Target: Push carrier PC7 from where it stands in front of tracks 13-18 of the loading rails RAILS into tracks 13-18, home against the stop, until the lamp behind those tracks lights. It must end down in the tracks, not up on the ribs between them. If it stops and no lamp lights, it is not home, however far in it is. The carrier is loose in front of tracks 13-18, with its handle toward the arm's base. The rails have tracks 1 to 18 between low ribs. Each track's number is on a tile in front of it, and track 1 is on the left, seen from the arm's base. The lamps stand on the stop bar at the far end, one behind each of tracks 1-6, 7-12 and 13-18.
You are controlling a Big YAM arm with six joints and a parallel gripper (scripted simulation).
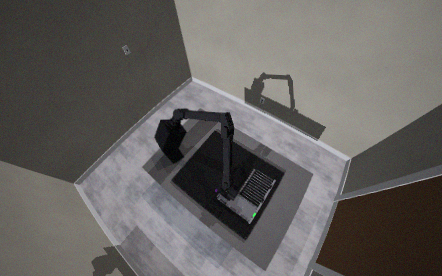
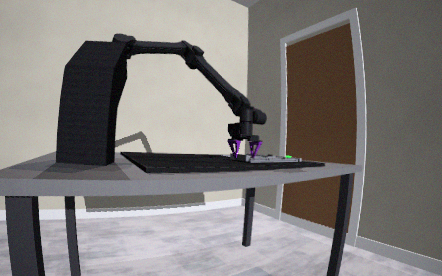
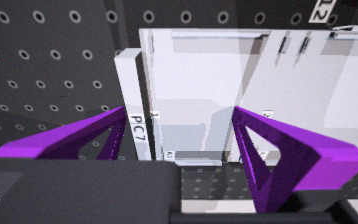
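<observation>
The carrier PC7 is 130 mm ahead of my hand and 10 mm to the left of it.
</observation>
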